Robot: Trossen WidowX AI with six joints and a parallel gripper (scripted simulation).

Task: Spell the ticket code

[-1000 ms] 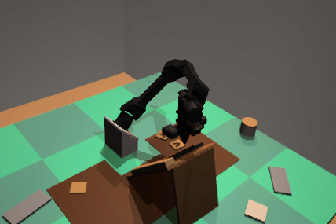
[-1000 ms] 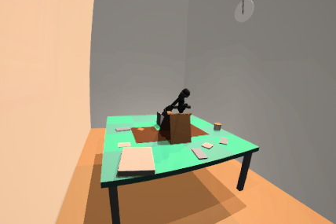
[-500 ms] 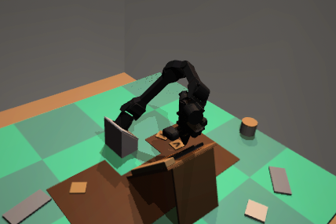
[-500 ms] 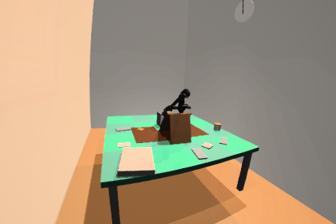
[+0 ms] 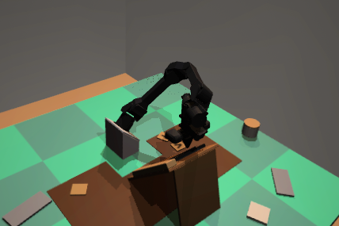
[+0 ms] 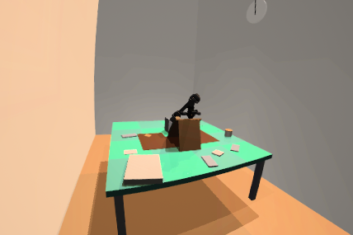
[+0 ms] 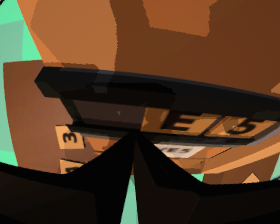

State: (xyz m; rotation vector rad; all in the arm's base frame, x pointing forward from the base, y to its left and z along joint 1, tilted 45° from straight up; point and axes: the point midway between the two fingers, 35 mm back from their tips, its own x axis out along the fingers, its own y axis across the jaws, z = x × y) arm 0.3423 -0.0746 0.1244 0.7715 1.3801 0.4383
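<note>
My gripper tip is 90 mm above the white ticket, 60 mm past it and 50 mm to the left of it. Also, from my gripper tip: large beige slab 530 mm to the right, 310 mm ahead, 170 mm below; then mat 190 mm below, 150 mm behind, 50 mm to the right.
</note>
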